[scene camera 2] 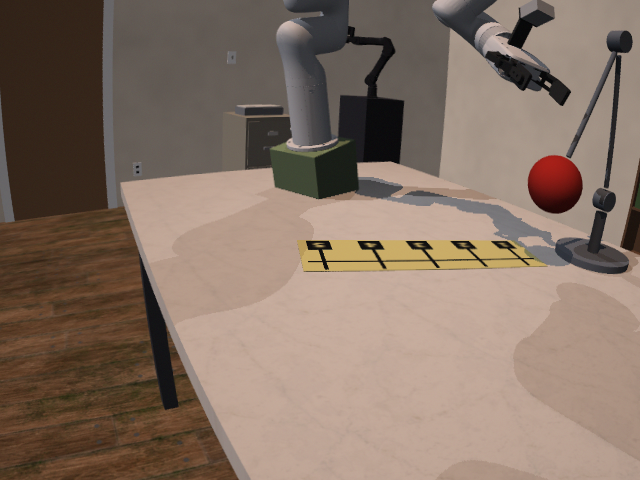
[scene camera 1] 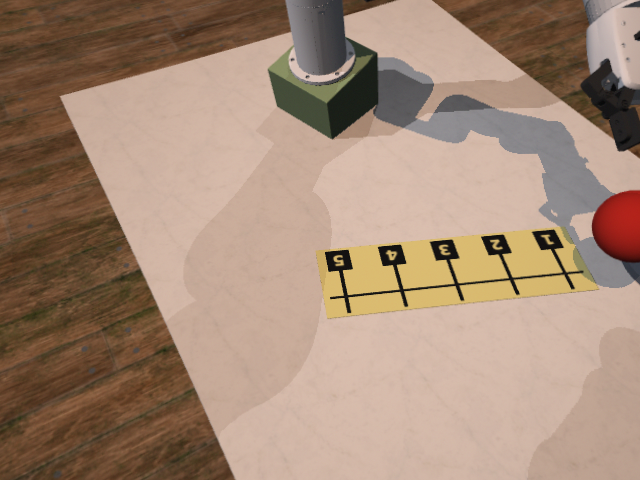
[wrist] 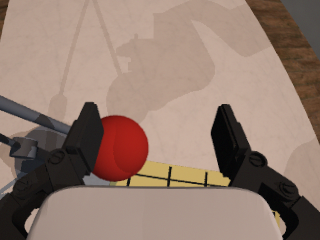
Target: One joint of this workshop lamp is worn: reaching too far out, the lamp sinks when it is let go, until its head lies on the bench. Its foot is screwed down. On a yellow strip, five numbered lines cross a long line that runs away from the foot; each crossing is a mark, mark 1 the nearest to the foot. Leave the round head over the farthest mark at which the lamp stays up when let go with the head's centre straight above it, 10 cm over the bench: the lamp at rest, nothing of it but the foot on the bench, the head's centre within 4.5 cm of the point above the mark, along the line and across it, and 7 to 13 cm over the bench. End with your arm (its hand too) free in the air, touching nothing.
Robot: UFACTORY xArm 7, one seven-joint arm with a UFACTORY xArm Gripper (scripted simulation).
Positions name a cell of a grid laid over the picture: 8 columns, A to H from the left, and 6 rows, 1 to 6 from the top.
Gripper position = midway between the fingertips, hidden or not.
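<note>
The gripper (scene camera 2: G2) is in view, and the wrist view shows the gripper (wrist: D3) as well. A yellow strip (scene camera 1: E4) can be seen; the yellow strip (scene camera 2: D4) is visible too, as is the yellow strip (wrist: D5). A round foot (scene camera 2: H4) is also in view.
</note>
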